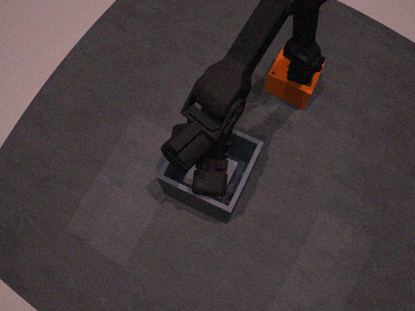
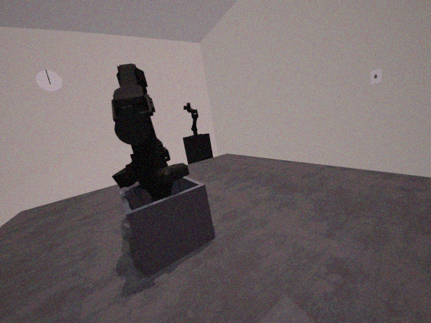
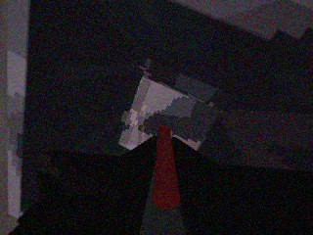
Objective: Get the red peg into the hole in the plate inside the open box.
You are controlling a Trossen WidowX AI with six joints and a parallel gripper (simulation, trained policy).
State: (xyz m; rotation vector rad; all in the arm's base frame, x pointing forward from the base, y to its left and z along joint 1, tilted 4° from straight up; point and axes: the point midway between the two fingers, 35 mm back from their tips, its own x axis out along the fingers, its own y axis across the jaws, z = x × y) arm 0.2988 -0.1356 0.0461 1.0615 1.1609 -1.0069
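Right now the red peg is 10 mm above my gripper tip. The rest, counted from my gripper tip: pale plate (40 mm below).
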